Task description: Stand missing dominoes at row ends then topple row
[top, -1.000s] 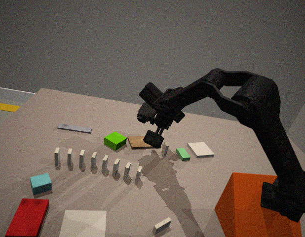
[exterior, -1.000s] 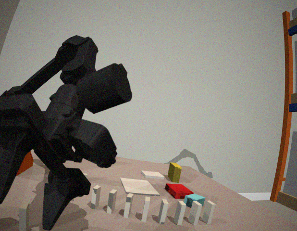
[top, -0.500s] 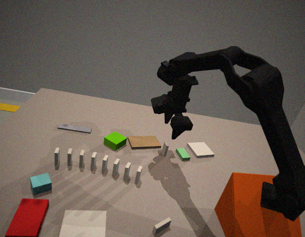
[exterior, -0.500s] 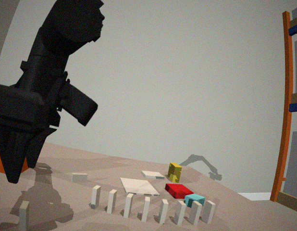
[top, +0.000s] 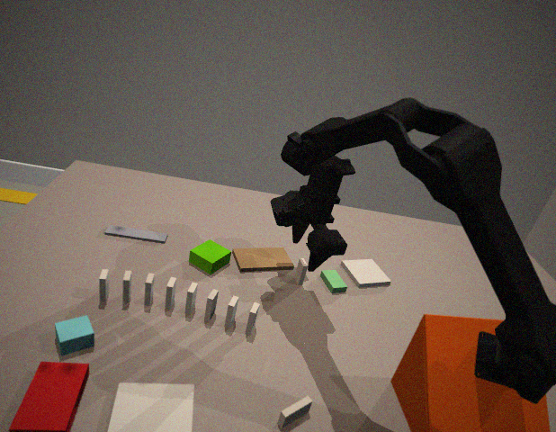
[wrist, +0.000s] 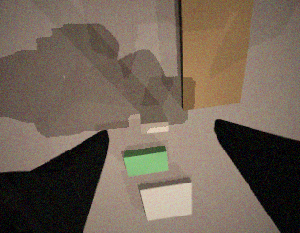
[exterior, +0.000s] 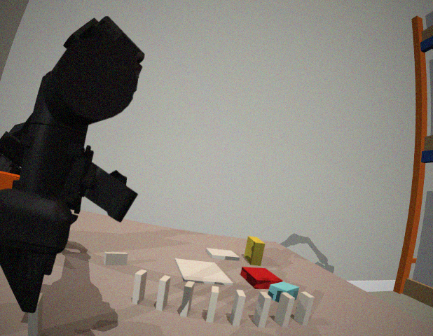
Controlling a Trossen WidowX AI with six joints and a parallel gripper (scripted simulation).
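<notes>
My gripper tip is now 8 cm past the light green piece, 1 cm to the left of it and 5 cm above it. From my gripper tip the other things lie so: brown plate (7 cm ahead, 4 cm to the right, 6 cm below); then green block (18 cm ahead, 5 cm below); then grey strip (35 cm ahead, 5 cm to the right, 6 cm below).
</notes>
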